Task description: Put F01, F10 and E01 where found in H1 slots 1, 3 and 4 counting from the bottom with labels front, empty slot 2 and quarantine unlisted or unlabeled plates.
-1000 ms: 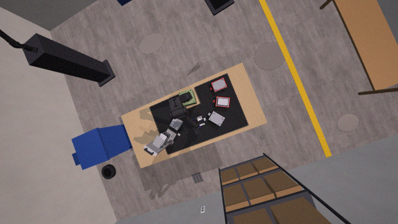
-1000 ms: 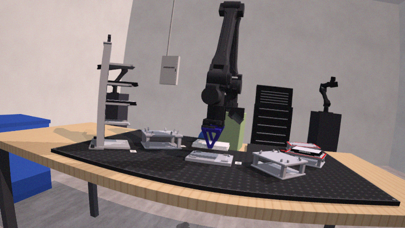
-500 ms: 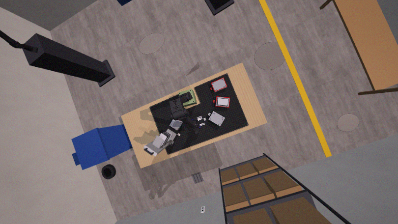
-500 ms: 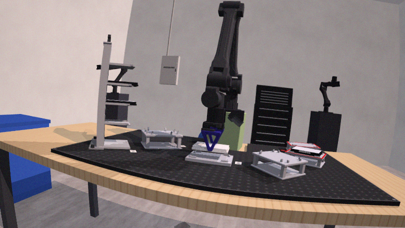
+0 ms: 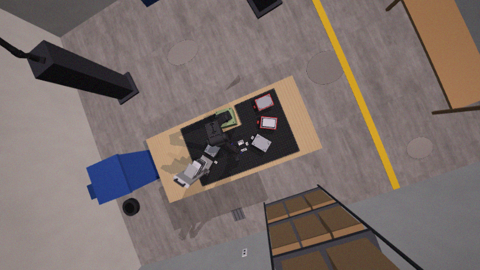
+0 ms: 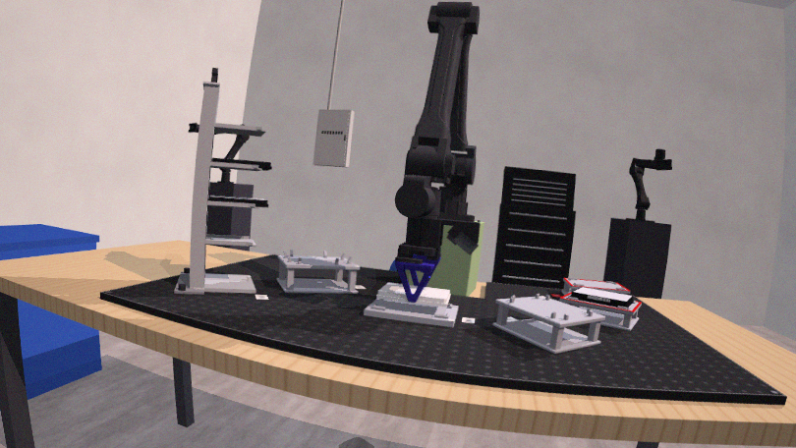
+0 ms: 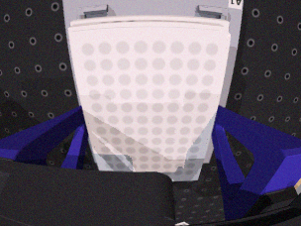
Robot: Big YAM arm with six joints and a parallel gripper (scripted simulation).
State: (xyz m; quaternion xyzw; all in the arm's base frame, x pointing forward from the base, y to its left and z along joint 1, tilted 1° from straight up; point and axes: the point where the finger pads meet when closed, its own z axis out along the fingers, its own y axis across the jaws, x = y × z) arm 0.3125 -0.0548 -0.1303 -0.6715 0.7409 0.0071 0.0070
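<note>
My hand is 4 cm above the flat grey nest. Round my hand: white well plate (right at my hand); A1 corner mark (6 cm ahead, 7 cm to the left, 3 cm below); N6 tag (1 cm ahead, 10 cm to the left, 4 cm below).
</note>
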